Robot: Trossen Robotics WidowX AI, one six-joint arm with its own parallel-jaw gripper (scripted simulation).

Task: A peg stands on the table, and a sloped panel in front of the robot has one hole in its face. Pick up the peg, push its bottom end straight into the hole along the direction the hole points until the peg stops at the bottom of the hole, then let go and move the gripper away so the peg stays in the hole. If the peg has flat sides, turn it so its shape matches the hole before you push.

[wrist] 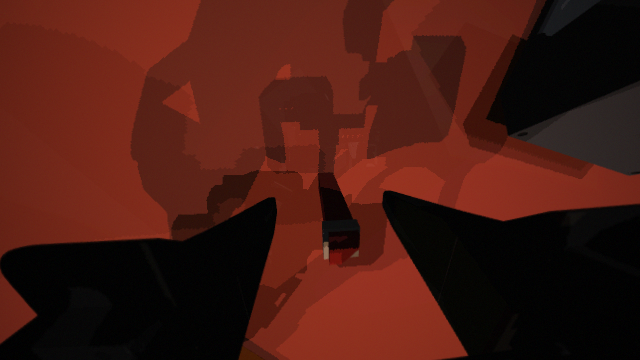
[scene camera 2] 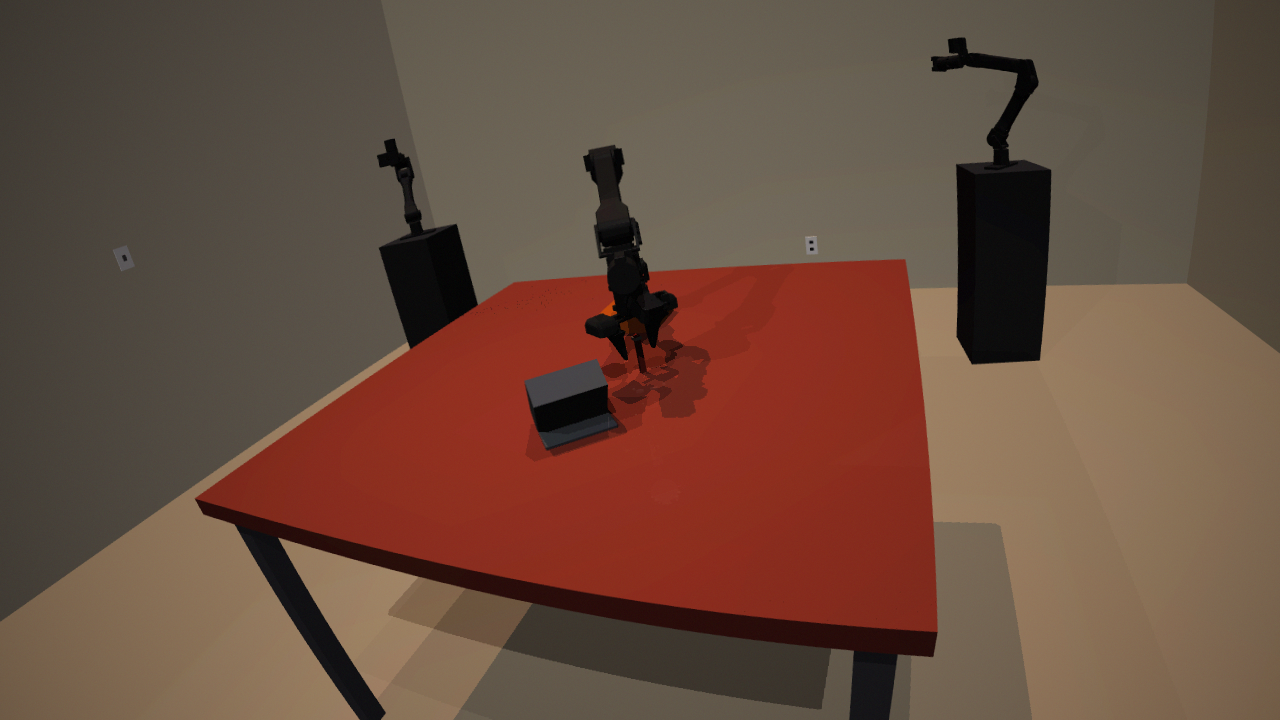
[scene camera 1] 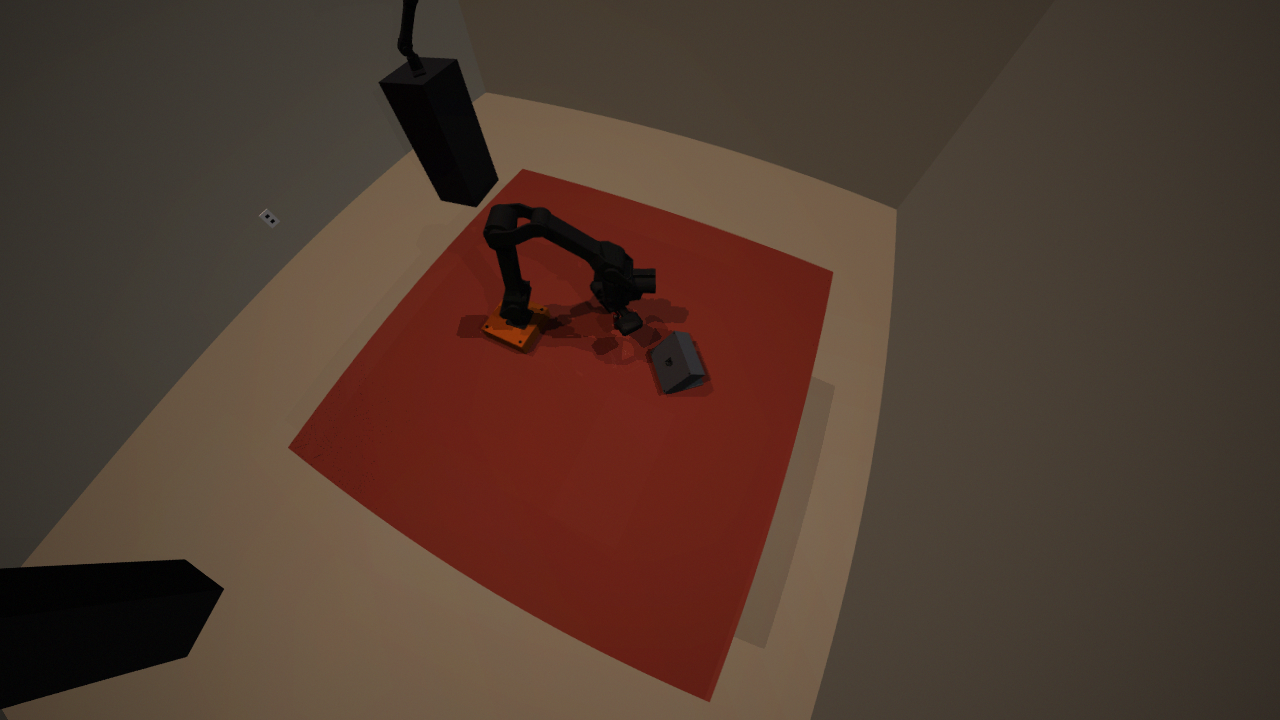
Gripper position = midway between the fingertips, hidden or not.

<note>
The gripper (scene camera 2: 639, 353) is open, holding nothing. Further things: a square peg (wrist: 340, 232) and a grey sloped panel (scene camera 2: 572, 393).
The gripper is seen too in the wrist view (wrist: 330, 201) and in scene camera 1 (scene camera 1: 616, 320). The grey sloped panel is seen too in the wrist view (wrist: 569, 94) and in scene camera 1 (scene camera 1: 679, 346).
</note>
